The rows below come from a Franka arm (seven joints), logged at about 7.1 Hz.
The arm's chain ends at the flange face. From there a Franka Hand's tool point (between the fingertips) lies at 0.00 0.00 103.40 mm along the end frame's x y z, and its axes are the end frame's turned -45 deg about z.
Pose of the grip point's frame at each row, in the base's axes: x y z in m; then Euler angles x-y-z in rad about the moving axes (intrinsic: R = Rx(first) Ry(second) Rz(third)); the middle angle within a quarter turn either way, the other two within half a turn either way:
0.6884, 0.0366, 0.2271, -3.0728, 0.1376, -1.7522
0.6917, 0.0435, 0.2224, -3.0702, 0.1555, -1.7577
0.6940, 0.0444, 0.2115, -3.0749, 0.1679, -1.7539
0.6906, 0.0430, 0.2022, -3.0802, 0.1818, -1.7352
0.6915, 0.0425, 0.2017, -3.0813, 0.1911, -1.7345
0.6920, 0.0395, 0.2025, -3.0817, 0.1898, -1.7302
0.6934, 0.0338, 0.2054, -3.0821, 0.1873, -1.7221
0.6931, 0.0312, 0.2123, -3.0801, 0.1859, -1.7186
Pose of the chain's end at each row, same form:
0.6742, 0.0296, 0.3293, -3.0728, 0.1376, -0.9668
0.6757, 0.0362, 0.3243, -3.0702, 0.1555, -0.9723
0.6767, 0.0376, 0.3132, -3.0749, 0.1679, -0.9685
0.6719, 0.0368, 0.3037, -3.0802, 0.1818, -0.9498
0.6719, 0.0364, 0.3030, -3.0813, 0.1911, -0.9491
0.6725, 0.0334, 0.3039, -3.0817, 0.1898, -0.9448
0.6741, 0.0278, 0.3068, -3.0821, 0.1873, -0.9367
0.6740, 0.0250, 0.3137, -3.0801, 0.1859, -0.9332

